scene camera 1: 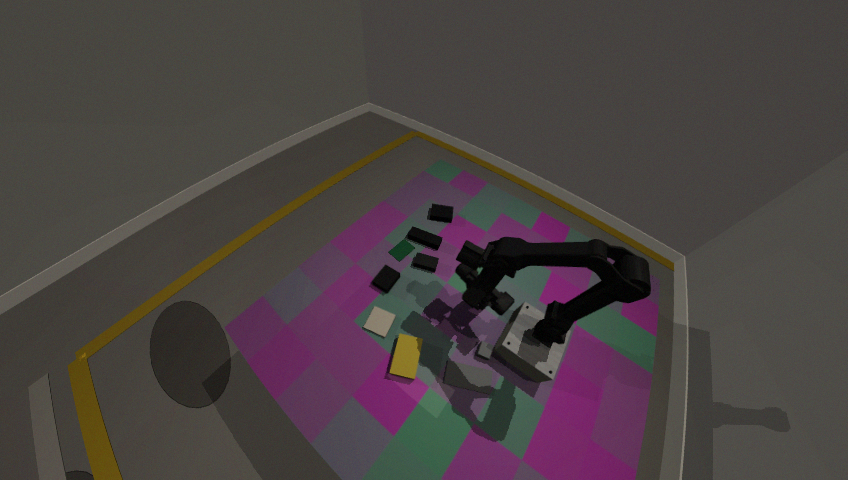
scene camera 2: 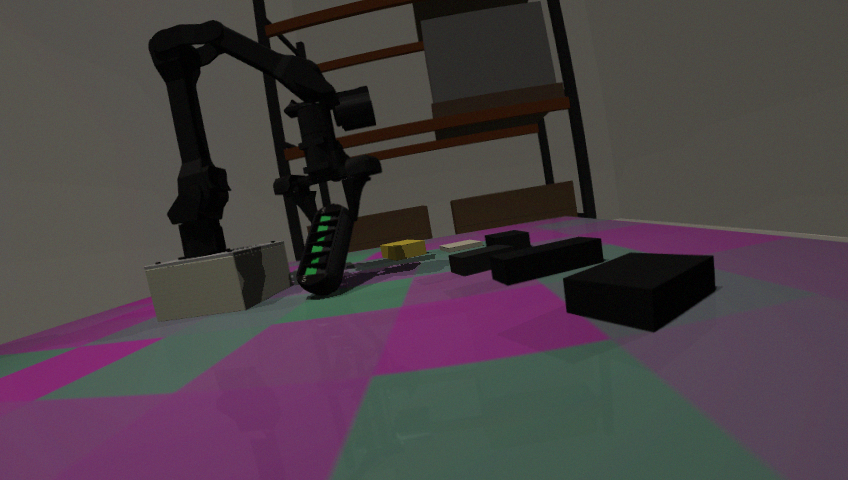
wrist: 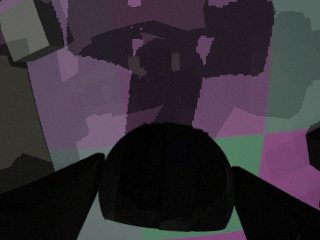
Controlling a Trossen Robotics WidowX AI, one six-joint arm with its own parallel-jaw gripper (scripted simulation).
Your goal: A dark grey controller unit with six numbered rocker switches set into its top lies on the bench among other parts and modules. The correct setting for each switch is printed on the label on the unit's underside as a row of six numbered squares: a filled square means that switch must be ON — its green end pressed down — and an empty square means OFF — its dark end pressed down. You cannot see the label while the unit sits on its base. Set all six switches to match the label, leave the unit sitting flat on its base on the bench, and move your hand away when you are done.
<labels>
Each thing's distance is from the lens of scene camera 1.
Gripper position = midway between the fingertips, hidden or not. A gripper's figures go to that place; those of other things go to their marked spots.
gripper (scene camera 1: pixel 476 296): 0.77 m
yellow block (scene camera 1: pixel 406 355): 0.76 m
grey plate (scene camera 1: pixel 478 379): 0.81 m
</labels>
